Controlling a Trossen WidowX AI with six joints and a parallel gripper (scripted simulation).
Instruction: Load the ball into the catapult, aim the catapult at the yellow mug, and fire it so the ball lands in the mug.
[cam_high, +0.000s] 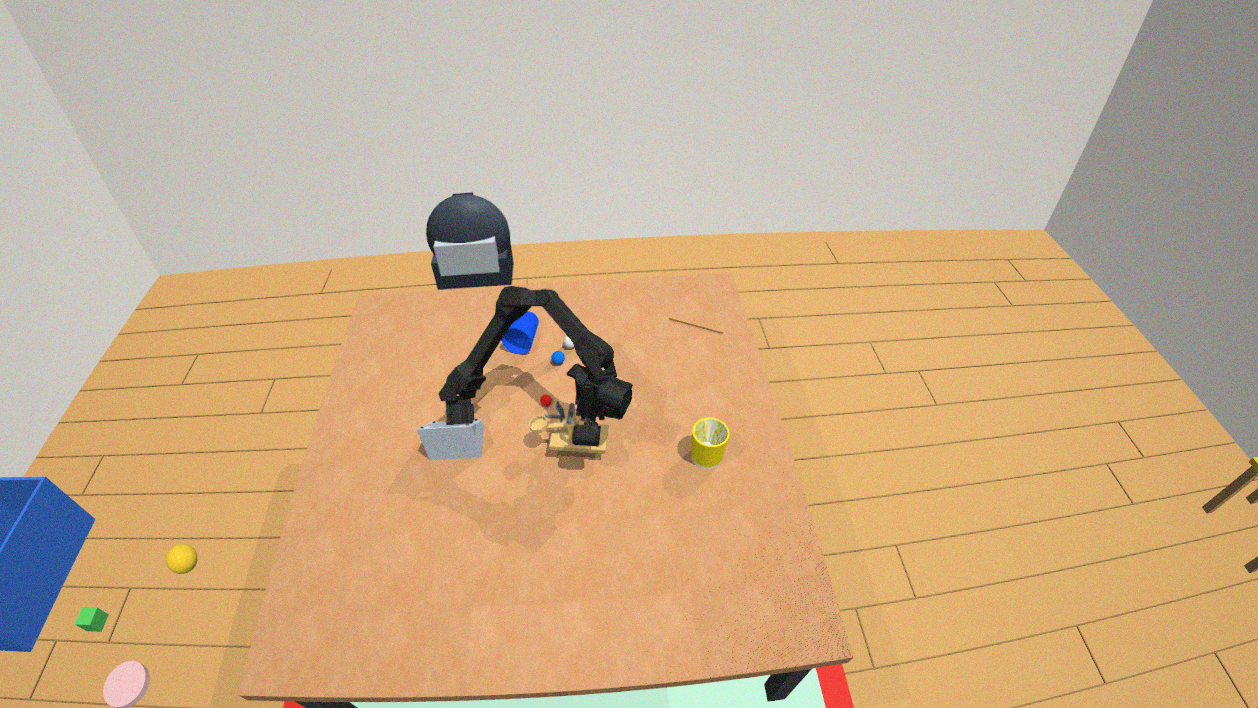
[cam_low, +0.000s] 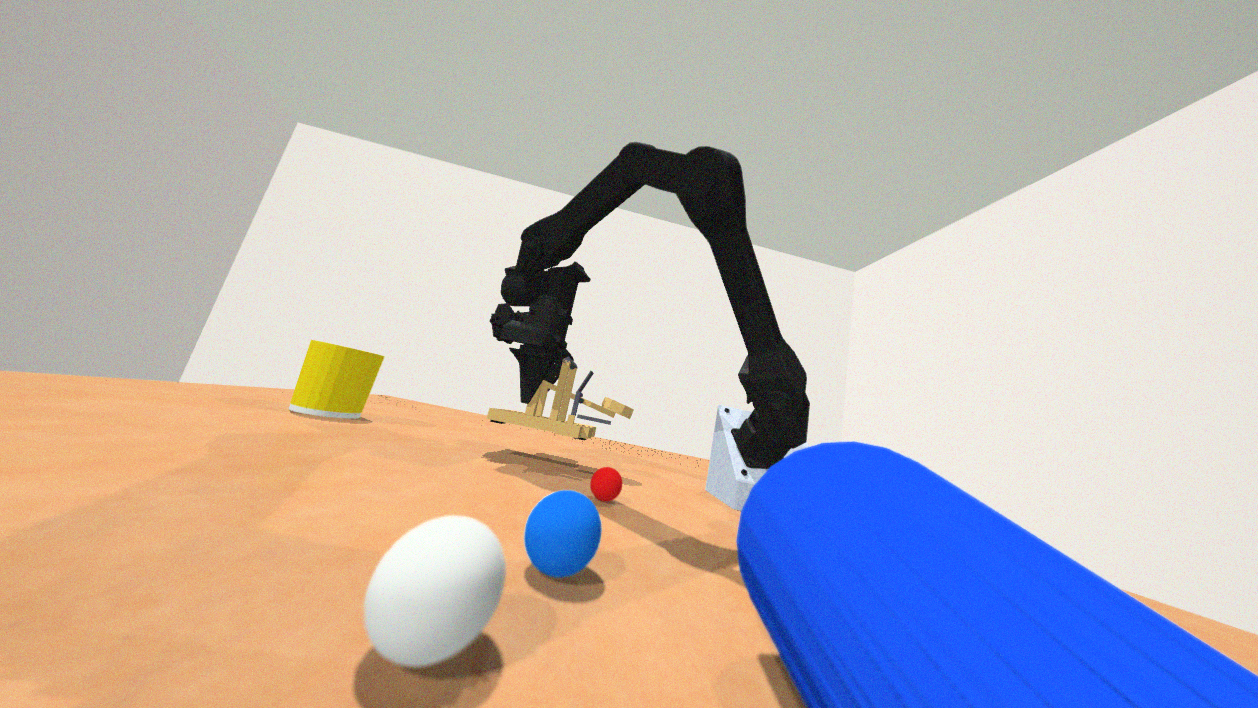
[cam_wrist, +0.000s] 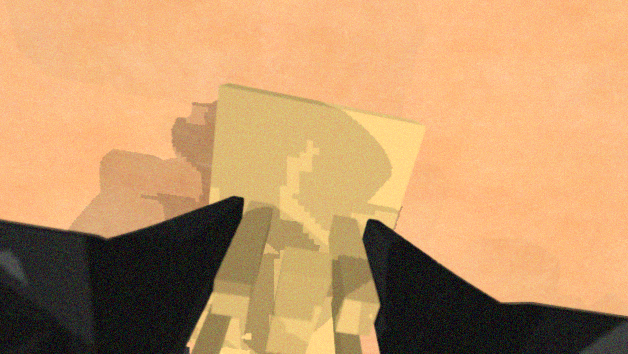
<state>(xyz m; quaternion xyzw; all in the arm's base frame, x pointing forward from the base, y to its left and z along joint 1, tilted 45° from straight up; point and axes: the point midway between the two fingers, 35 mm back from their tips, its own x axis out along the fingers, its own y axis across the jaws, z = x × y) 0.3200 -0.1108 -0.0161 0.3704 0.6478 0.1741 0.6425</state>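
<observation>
Right now the red ball is 10 cm behind my gripper tip, 18 cm to the left of it and 6 cm below it. The rest, counted from my gripper tip: blue ball: 5 cm behind, 33 cm to the left, 5 cm below; then wooden catapult: 6 cm behind, 4 cm to the left, 2 cm above; then yellow mug: 29 cm ahead, 8 cm to the right, 4 cm below.
</observation>
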